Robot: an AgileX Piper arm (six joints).
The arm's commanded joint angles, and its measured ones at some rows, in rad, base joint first. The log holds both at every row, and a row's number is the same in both.
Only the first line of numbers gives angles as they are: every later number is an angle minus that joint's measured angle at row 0.
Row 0, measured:
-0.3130 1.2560 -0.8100 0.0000 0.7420 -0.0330
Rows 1 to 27, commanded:
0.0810 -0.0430 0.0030 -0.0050 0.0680 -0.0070
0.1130 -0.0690 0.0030 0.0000 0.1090 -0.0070
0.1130 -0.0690 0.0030 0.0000 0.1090 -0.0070
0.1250 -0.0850 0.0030 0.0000 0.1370 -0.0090
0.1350 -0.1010 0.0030 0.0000 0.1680 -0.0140
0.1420 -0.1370 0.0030 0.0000 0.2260 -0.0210
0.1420 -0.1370 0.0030 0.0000 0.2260 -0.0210
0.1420 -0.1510 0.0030 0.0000 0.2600 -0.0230
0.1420 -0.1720 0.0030 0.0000 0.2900 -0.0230
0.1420 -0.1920 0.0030 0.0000 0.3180 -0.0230
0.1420 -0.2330 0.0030 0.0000 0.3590 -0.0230
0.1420 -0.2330 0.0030 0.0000 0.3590 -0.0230
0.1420 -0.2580 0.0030 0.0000 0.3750 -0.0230
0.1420 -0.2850 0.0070 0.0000 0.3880 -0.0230
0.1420 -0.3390 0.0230 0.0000 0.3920 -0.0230
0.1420 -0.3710 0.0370 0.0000 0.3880 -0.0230
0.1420 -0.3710 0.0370 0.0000 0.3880 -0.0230
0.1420 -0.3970 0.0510 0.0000 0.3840 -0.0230
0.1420 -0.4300 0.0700 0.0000 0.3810 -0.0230
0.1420 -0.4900 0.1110 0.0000 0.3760 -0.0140
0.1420 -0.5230 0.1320 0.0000 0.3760 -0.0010
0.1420 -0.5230 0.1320 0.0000 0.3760 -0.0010
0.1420 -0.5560 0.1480 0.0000 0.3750 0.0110
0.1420 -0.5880 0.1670 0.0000 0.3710 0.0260
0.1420 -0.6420 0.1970 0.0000 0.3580 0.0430
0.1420 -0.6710 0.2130 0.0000 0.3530 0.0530
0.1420 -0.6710 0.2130 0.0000 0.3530 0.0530
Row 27, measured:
0.1410 -0.5990 0.1730 0.0000 0.3770 0.0250
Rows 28 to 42, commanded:
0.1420 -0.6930 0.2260 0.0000 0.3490 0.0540
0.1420 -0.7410 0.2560 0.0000 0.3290 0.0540
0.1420 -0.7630 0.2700 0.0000 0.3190 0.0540
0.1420 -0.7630 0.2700 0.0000 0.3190 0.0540
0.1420 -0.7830 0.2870 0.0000 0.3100 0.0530
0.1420 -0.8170 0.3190 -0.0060 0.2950 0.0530
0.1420 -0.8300 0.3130 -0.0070 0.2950 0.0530
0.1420 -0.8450 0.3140 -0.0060 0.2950 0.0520
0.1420 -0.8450 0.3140 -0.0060 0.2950 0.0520
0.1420 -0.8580 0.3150 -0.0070 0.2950 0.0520
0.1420 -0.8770 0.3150 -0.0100 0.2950 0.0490
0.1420 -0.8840 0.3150 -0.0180 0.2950 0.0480
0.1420 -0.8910 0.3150 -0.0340 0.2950 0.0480
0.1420 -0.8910 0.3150 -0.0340 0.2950 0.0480
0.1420 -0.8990 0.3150 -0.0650 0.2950 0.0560
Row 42, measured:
0.1410 -0.8820 0.3120 -0.0250 0.3080 0.0500
